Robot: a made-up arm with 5 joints. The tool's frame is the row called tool.
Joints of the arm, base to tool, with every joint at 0 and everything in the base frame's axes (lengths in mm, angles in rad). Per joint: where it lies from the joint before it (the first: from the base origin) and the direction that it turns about. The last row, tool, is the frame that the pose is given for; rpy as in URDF.
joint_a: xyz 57 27 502 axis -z
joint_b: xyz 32 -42 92 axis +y
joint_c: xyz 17 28 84 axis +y
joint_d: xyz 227 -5 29 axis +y
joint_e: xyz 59 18 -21 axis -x
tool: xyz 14 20 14 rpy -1.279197 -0.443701 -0.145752
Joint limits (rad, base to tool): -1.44..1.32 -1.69..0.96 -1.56..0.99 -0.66..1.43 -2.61..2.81
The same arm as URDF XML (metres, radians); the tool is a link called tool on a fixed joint. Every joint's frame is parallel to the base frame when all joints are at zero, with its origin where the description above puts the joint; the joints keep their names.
<robot name="arm">
  <link name="base_link"/>
  <link name="link1"/>
  <link name="link2"/>
  <link name="link3"/>
  <link name="link4"/>
  <link name="link5"/>
  <link name="tool"/>
  <joint name="joint_a" type="revolute">
    <parent link="base_link"/>
    <child link="link1"/>
    <origin xyz="0.0570 0.0270 0.5020"/>
    <axis xyz="0 0 -1"/>
    <limit lower="-1.4400" upper="1.3200"/>
  </joint>
  <joint name="joint_b" type="revolute">
    <parent link="link1"/>
    <child link="link2"/>
    <origin xyz="0.0320 -0.0420 0.0920"/>
    <axis xyz="0 1 0"/>
    <limit lower="-1.6900" upper="0.9600"/>
  </joint>
  <joint name="joint_c" type="revolute">
    <parent link="link2"/>
    <child link="link3"/>
    <origin xyz="0.0170 0.0280 0.0840"/>
    <axis xyz="0 1 0"/>
    <limit lower="-1.5600" upper="0.9900"/>
  </joint>
  <joint name="joint_d" type="revolute">
    <parent link="link3"/>
    <child link="link4"/>
    <origin xyz="0.2270 -0.0050 0.0290"/>
    <axis xyz="0 1 0"/>
    <limit lower="-0.6600" upper="1.4300"/>
  </joint>
  <joint name="joint_e" type="revolute">
    <parent link="link4"/>
    <child link="link5"/>
    <origin xyz="0.0590 0.0180 -0.0210"/>
    <axis xyz="-1 0 0"/>
    <limit lower="-2.6100" upper="2.8100"/>
  </joint>
  <joint name="tool_fixed" type="fixed">
    <parent link="link5"/>
    <child link="tool"/>
    <origin xyz="0.0140 0.0200 0.0140" rpy="-1.2792 -0.4437 -0.1458"/>
  </joint>
</robot>

